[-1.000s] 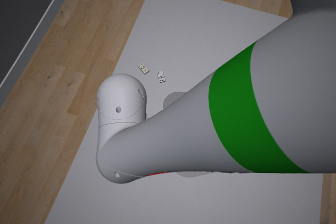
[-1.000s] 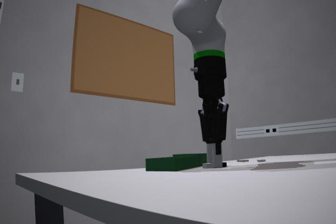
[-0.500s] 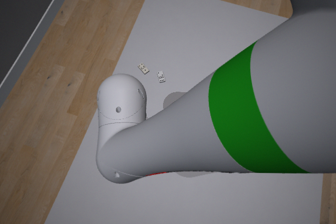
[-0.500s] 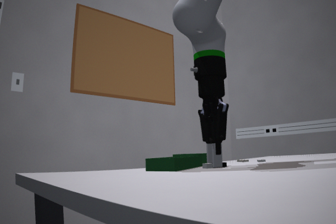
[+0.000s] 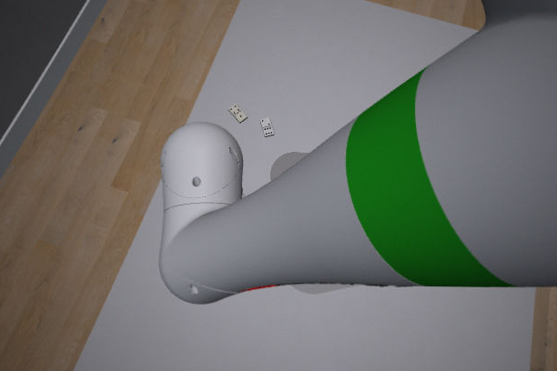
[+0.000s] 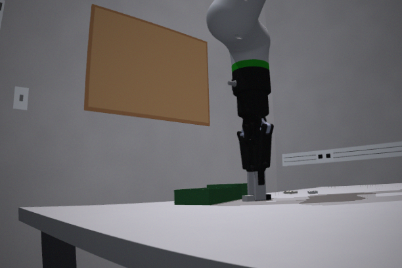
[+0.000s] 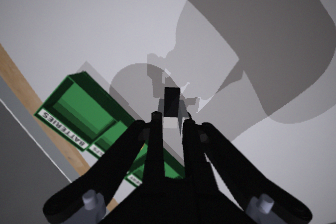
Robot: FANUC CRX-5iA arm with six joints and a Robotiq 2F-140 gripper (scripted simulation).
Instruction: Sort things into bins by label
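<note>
Now: hand 8 cm short of the grey sharpener, 11 cm to the right of it and 2 cm above it. From my hand the other things lie so: brass bolt 8 cm ahead, 3 cm to the left, 2 cm below; then black nut 10 cm ahead, 2 cm to the left, 2 cm below; then black-and-white eraser 1 cm to the left, 3 cm below.
</note>
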